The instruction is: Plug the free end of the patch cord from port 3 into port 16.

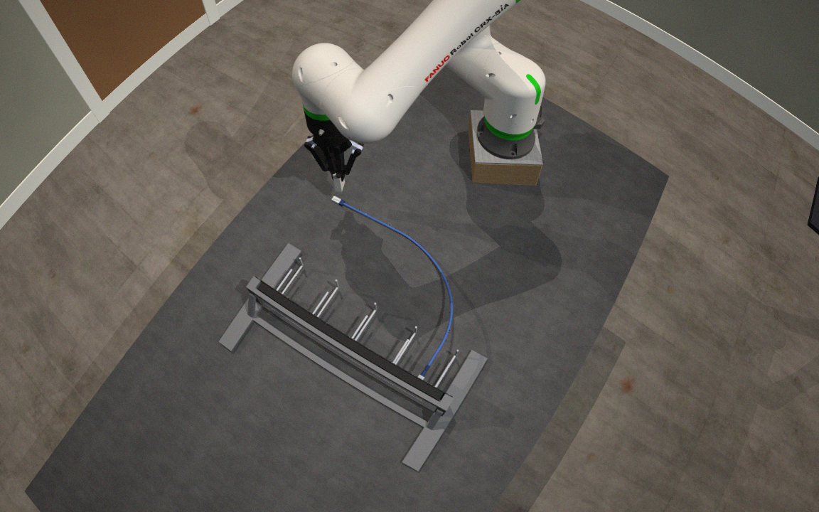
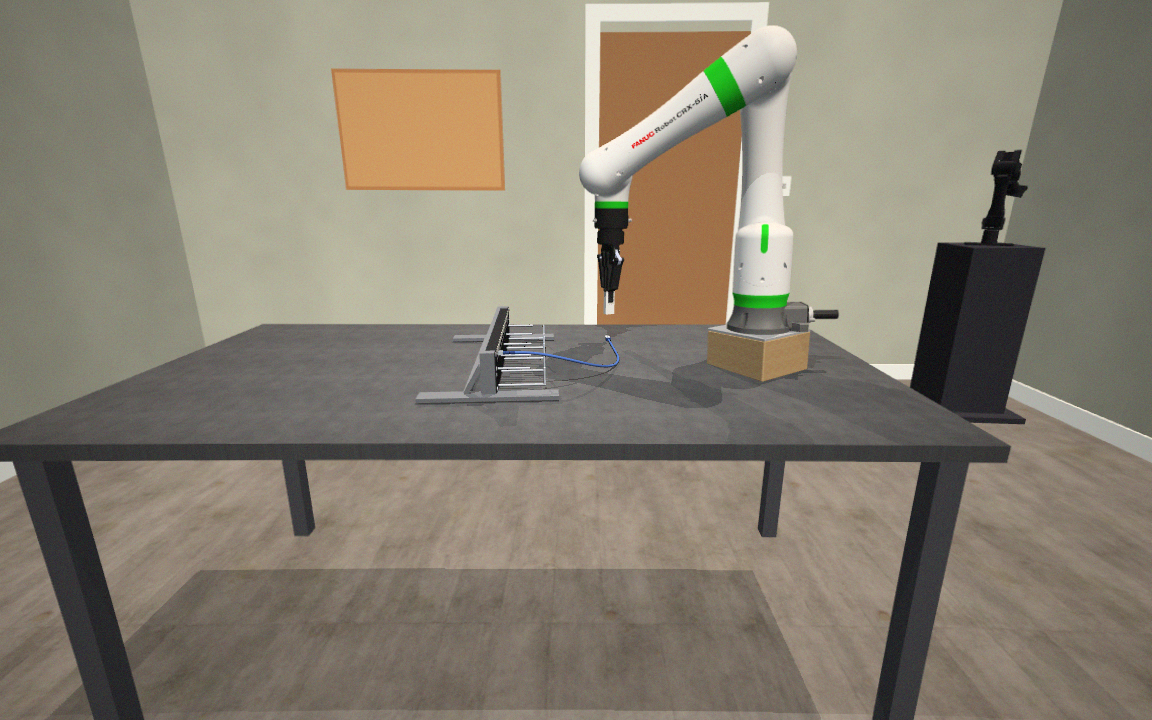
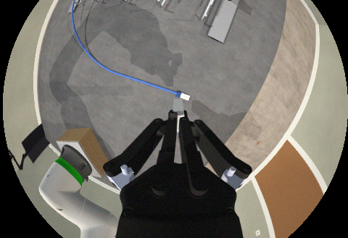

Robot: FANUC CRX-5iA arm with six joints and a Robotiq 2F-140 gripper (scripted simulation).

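Now: hand 2 cm to the left of the plug and 11 cm above it.
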